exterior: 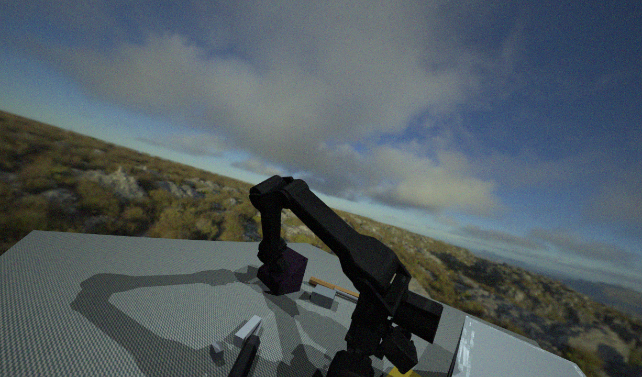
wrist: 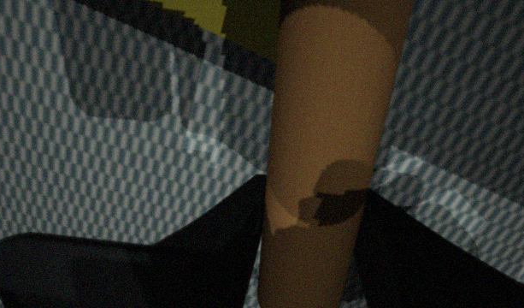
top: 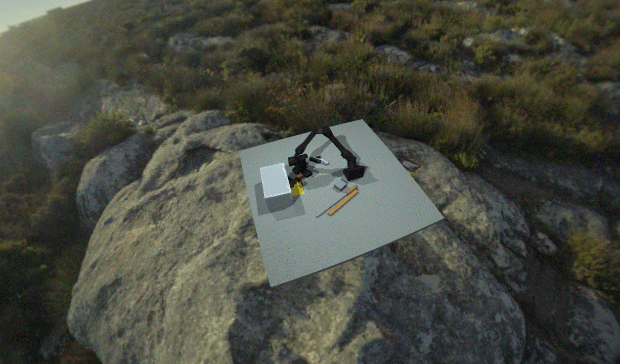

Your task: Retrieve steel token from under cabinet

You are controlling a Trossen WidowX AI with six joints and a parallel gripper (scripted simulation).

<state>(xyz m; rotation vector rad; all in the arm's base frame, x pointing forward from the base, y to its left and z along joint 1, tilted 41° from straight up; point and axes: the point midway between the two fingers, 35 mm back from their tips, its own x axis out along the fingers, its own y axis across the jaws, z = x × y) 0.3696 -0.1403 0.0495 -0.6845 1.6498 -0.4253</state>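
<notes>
My gripper tip is 220 mm past the grey bar and 70 mm to the left of it. The rest, counted from my gripper tip: grey block 220 mm behind, 220 mm to the left, 10 mm above; small grey cube 200 mm behind, 150 mm to the right; wooden stick 170 mm behind, 370 mm to the left.
</notes>
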